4 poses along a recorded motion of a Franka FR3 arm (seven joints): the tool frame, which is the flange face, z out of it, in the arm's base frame.
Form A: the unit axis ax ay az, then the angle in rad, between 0 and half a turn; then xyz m.
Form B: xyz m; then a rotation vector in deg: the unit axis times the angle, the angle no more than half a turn. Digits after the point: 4 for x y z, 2 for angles.
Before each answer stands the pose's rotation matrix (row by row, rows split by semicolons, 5 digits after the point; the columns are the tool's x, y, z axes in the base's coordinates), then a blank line. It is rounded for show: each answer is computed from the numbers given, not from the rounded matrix.
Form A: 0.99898, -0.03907, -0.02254, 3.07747, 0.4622, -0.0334, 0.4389
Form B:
0.99594 -0.07654 -0.04749; -0.07942 -0.99490 -0.06225; -0.04248 0.06577 -0.99693

0.4622, -0.0334, 0.4389, 176.15, -6.89, -3.97
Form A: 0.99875, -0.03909, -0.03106, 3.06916, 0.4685, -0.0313, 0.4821
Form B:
0.99502 -0.07573 -0.06479; -0.08023 -0.99433 -0.06985; -0.05913 0.07470 -0.99545

0.4685, -0.0313, 0.4821, 175.63, -6.87, -5.46
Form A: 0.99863, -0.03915, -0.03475, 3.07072, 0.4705, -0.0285, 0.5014
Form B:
0.99453 -0.07563 -0.07209; -0.08056 -0.99443 -0.06800; -0.06655 0.07343 -0.99508

0.4705, -0.0285, 0.5014, 175.70, -6.89, -6.11
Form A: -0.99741, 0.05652, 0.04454, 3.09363, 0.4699, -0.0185, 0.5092
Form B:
0.98965 -0.11482 -0.08609; -0.11055 -0.99246 0.05285; -0.09151 -0.04279 -0.99488

0.4699, -0.0185, 0.5092, -176.79, 10.02, 7.89
